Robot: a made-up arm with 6 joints. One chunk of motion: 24 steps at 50 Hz.
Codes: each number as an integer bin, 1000 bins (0 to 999) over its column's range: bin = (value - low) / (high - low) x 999, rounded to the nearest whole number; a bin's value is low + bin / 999 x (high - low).
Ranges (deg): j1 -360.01..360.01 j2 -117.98..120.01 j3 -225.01..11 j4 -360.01..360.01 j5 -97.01..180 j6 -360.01..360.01
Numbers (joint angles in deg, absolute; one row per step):
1: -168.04 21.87 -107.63 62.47 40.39 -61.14
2: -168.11 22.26 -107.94 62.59 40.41 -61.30
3: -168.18 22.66 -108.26 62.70 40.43 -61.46
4: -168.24 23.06 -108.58 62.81 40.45 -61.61
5: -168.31 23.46 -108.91 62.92 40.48 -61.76
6: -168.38 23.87 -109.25 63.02 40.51 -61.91
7: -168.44 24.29 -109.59 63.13 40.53 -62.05
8: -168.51 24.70 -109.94 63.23 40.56 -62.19
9: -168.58 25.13 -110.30 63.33 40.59 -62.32
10: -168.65 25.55 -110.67 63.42 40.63 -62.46
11: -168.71 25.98 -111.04 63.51 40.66 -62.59
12: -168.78 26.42 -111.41 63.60 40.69 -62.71
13: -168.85 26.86 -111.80 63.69 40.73 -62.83
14: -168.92 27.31 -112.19 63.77 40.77 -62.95
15: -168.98 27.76 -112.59 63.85 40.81 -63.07
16: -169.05 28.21 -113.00 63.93 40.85 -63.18
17: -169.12 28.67 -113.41 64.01 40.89 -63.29
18: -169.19 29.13 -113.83 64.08 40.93 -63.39
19: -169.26 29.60 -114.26 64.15 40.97 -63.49
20: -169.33 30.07 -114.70 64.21 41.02 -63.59
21: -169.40 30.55 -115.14 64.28 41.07 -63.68
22: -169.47 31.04 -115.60 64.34 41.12 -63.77
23: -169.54 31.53 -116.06 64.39 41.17 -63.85
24: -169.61 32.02 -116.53 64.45 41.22 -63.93
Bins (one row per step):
1: 266 587 497 586 496 415
2: 266 589 496 586 496 414
3: 266 590 494 586 496 414
4: 266 592 493 587 496 414
5: 266 594 491 587 496 414
6: 266 595 490 587 496 414
7: 266 597 489 587 496 413
8: 266 599 487 587 496 413
9: 266 601 486 587 496 413
10: 266 602 484 587 496 413
11: 265 604 482 588 496 413
12: 265 606 481 588 497 412
13: 265 608 479 588 497 412
14: 265 610 478 588 497 412
15: 265 612 476 588 497 412
16: 265 614 474 588 497 412
17: 265 616 472 588 497 412
18: 265 618 471 588 497 412
19: 265 619 469 589 498 411
20: 265 621 467 589 498 411
21: 264 623 465 589 498 411
22: 264 626 463 589 498 411
23: 264 628 461 589 498 411
24: 264 630 459 589 499 411

